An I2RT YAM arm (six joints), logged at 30 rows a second.
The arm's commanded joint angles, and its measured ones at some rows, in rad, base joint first. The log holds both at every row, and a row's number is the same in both.
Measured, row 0:
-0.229, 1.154, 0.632, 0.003, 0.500, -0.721
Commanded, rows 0 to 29:
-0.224, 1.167, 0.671, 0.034, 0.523, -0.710
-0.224, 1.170, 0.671, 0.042, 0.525, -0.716
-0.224, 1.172, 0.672, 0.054, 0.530, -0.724
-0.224, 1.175, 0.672, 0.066, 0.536, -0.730
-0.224, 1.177, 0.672, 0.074, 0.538, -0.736
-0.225, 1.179, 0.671, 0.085, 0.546, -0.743
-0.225, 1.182, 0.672, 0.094, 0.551, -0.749
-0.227, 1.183, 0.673, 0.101, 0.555, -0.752
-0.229, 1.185, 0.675, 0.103, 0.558, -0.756
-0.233, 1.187, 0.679, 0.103, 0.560, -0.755
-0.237, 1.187, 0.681, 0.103, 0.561, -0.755
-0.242, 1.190, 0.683, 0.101, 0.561, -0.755
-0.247, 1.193, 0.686, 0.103, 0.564, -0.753
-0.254, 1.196, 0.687, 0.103, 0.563, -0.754
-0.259, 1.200, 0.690, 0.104, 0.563, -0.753
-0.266, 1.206, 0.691, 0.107, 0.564, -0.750
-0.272, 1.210, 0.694, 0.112, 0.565, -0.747
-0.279, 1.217, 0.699, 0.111, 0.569, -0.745
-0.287, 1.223, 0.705, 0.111, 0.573, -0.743
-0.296, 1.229, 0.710, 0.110, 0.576, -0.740
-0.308, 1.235, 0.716, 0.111, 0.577, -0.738
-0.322, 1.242, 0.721, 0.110, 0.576, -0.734
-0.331, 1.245, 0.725, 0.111, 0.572, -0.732
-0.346, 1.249, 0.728, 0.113, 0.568, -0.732
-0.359, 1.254, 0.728, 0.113, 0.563, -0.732
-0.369, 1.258, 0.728, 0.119, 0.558, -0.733
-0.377, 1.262, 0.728, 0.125, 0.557, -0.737
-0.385, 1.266, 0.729, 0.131, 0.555, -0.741
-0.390, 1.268, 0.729, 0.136, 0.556, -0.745
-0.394, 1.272, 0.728, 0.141, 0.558, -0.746
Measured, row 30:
-0.382, 1.262, 0.699, 0.115, 0.551, -0.745
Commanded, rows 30 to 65:
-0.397, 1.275, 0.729, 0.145, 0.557, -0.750
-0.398, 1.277, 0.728, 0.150, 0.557, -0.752
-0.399, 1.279, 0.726, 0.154, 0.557, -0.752
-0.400, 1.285, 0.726, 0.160, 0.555, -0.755
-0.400, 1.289, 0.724, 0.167, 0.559, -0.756
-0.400, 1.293, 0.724, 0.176, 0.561, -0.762
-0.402, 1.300, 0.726, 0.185, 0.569, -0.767
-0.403, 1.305, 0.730, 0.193, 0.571, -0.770
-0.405, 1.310, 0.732, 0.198, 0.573, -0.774
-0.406, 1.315, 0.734, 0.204, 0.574, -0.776
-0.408, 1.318, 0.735, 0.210, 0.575, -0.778
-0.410, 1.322, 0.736, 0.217, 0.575, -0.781
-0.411, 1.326, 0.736, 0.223, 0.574, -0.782
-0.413, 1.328, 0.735, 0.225, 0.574, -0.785
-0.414, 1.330, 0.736, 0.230, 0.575, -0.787
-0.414, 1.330, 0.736, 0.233, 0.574, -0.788
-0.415, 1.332, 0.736, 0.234, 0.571, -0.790
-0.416, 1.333, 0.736, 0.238, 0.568, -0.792
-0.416, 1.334, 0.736, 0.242, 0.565, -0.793
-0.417, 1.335, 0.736, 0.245, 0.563, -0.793
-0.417, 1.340, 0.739, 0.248, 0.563, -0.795
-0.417, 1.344, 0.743, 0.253, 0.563, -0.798
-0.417, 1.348, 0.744, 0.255, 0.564, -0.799
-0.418, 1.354, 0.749, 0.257, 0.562, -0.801
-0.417, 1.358, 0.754, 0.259, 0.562, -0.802
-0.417, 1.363, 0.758, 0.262, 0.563, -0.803
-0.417, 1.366, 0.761, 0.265, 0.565, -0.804
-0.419, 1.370, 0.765, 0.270, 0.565, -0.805
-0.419, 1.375, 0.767, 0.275, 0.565, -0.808
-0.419, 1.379, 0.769, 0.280, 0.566, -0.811
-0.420, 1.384, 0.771, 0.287, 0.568, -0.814
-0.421, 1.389, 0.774, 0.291, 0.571, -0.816
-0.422, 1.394, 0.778, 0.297, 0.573, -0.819
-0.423, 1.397, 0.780, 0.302, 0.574, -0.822
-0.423, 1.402, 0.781, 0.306, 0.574, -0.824
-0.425, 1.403, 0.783, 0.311, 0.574, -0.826
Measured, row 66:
-0.417, 1.391, 0.752, 0.280, 0.555, -0.810
